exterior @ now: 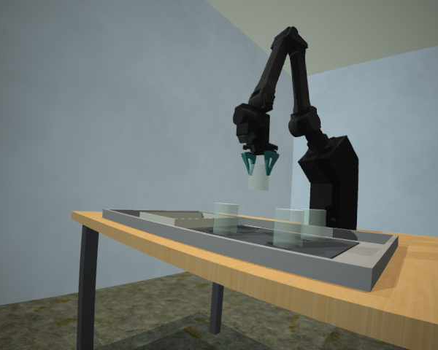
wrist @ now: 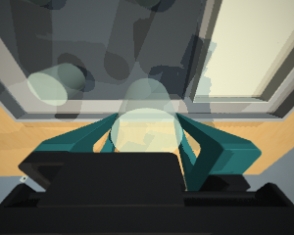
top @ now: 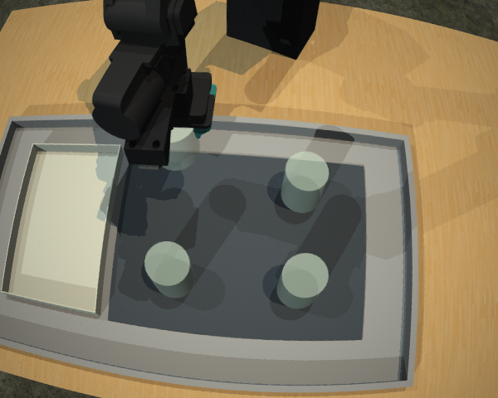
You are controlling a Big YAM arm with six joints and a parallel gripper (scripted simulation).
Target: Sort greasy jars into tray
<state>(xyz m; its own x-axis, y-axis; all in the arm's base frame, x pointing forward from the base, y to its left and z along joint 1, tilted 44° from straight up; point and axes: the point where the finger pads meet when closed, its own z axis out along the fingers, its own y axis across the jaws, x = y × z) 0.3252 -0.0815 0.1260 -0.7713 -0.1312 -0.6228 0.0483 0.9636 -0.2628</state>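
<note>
My gripper is now 23 cm to the left of the cream tray, 18 cm above it and 7 cm short of it. From my hand the other things lie so: dark mat 19 cm below, 9 cm to the left, 9 cm ahead; grey steel table top 19 cm below, 10 cm ahead, 2 cm to the right.
</note>
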